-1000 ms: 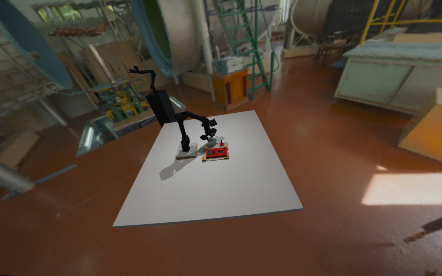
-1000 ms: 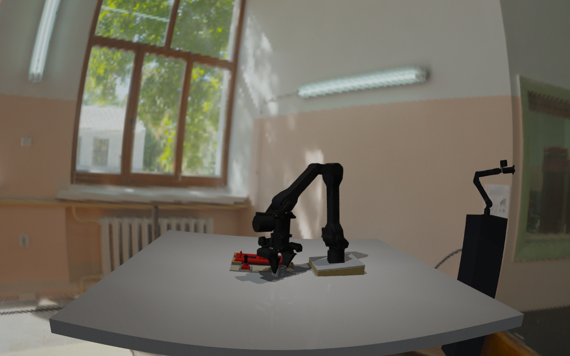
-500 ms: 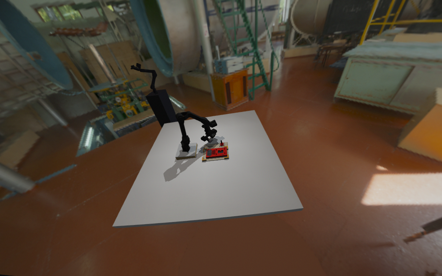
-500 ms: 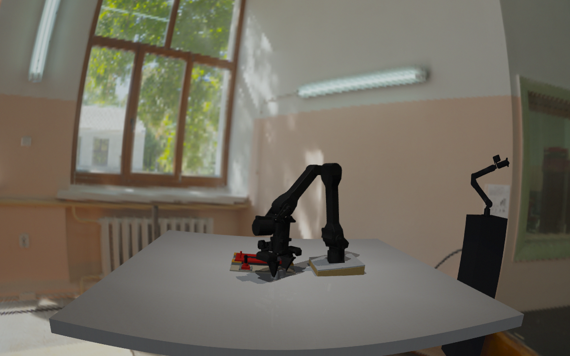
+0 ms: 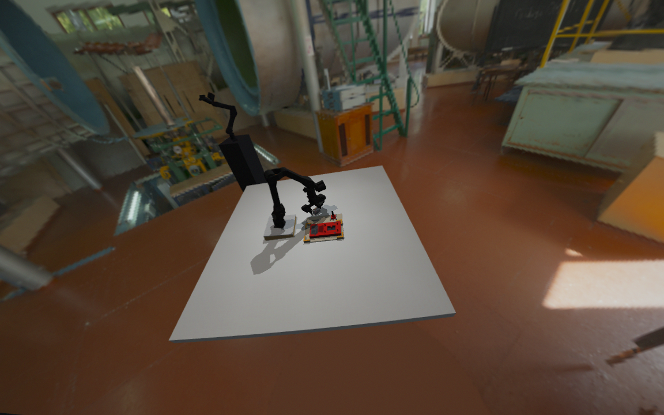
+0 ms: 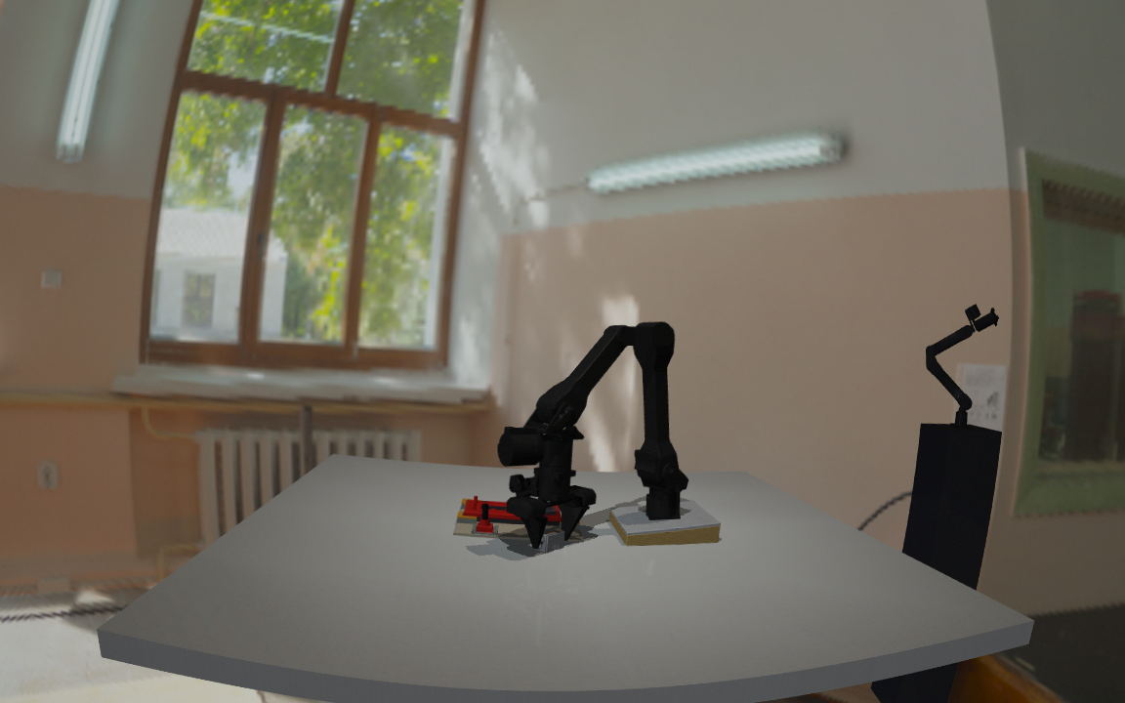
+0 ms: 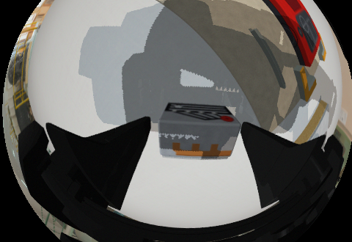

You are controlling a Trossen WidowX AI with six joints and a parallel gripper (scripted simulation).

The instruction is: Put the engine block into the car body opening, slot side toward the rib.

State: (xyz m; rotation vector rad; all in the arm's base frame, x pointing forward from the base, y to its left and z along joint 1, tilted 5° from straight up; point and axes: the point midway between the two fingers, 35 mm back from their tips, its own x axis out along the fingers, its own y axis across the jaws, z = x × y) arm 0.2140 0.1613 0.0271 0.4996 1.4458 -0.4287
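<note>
Right now the grey engine block is right at my gripper tip.
</note>
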